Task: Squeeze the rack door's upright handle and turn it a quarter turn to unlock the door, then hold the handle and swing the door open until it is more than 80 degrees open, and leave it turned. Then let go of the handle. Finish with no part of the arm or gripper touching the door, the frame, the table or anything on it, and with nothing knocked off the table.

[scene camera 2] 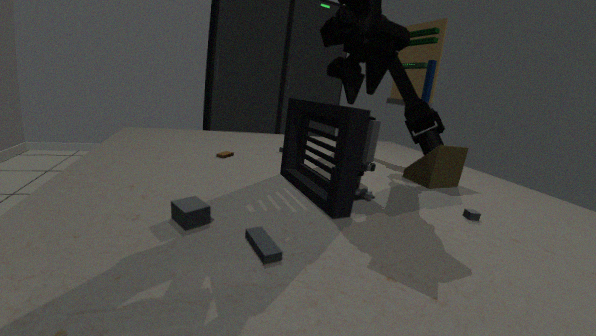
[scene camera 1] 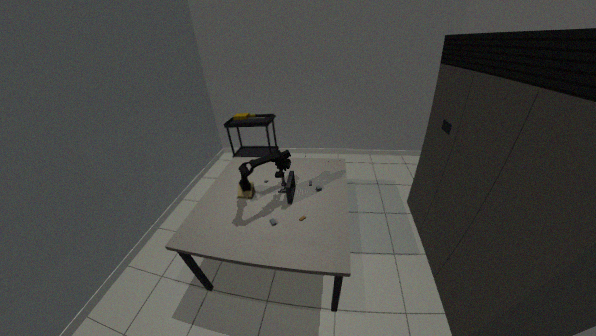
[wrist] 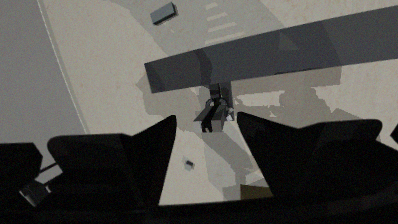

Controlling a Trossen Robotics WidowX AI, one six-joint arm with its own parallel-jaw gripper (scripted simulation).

Scene:
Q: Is my gripper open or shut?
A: Open.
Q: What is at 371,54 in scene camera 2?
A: My gripper.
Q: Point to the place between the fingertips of my gripper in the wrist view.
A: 206,117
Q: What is my gripper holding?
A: Nothing.

